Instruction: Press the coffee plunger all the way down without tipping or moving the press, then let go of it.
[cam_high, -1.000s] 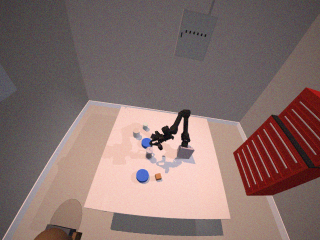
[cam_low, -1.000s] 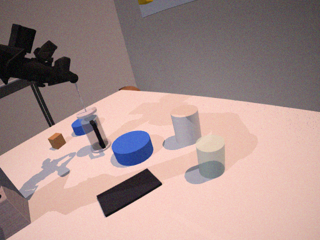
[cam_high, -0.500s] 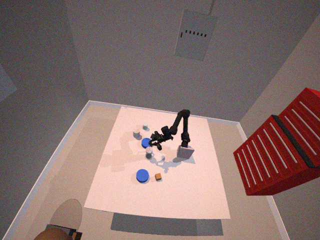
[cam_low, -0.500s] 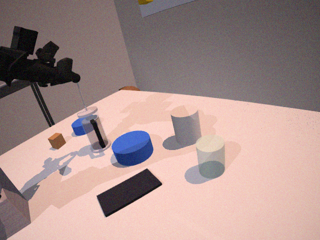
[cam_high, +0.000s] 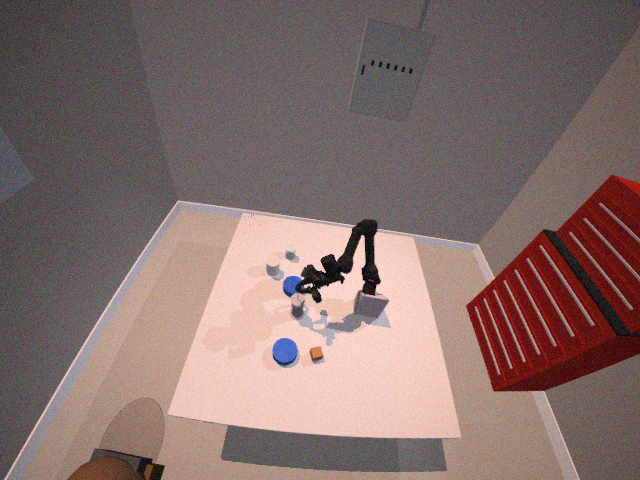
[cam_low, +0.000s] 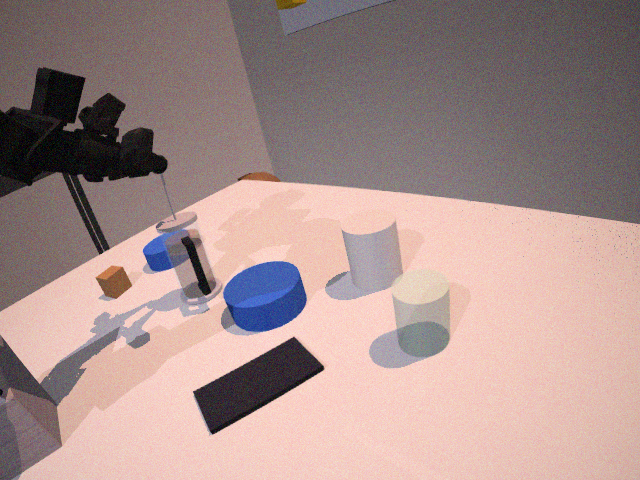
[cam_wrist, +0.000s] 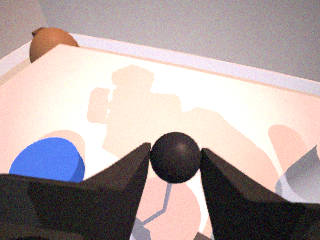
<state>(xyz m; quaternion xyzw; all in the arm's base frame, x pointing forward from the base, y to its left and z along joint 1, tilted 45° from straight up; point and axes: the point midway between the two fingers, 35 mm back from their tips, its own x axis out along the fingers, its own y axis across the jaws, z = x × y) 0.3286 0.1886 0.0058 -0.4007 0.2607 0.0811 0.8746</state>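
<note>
The coffee press lies 1 cm behind my gripper tip, 2 cm to the right of it and 12 cm below it. Also, from my gripper tip: orange cube: 16 cm behind, 20 cm to the left, 22 cm below.
</note>
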